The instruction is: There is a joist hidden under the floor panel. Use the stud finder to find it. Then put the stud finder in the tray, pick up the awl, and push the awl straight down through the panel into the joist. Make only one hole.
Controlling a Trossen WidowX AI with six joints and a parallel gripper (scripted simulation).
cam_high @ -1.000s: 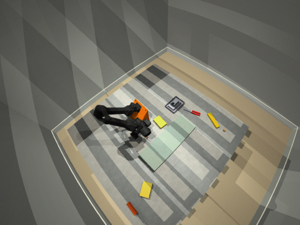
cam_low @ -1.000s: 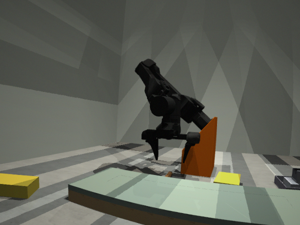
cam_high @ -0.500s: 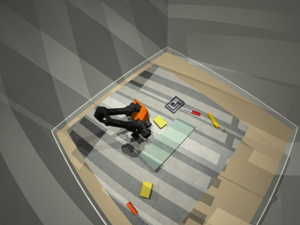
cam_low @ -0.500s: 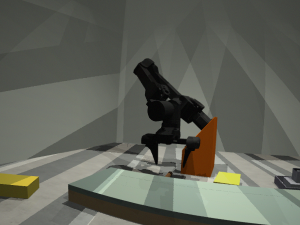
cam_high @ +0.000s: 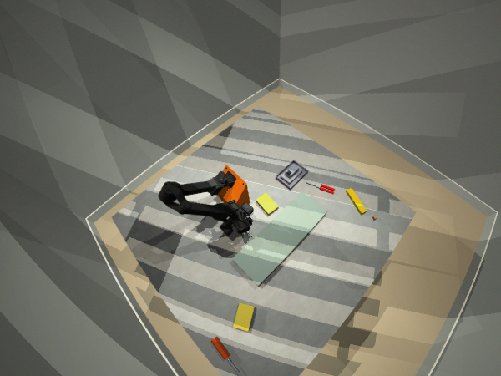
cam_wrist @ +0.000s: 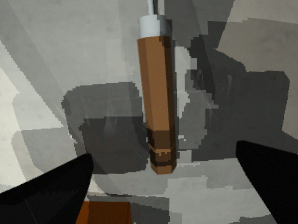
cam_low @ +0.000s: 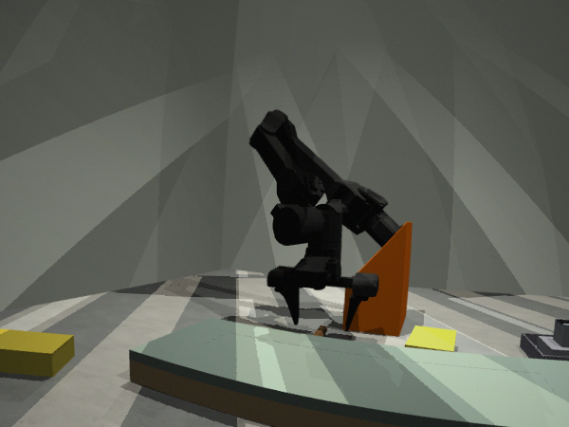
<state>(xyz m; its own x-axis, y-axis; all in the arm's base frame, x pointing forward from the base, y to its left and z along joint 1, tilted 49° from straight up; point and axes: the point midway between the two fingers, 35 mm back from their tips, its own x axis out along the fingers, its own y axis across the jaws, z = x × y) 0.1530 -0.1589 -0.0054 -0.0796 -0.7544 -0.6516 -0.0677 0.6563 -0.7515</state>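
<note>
Right now my gripper tip is 6 cm short of the awl, 1 cm to the right of it and 1 cm above it. From my gripper tip the other things lie so: stud finder (42 cm to the left, 3 cm above, 1 cm behind); then yellow bar (57 cm to the left, 37 cm ahead, 1 cm below); then dark-rimmed tray (43 cm to the left, 1 cm behind).
</note>
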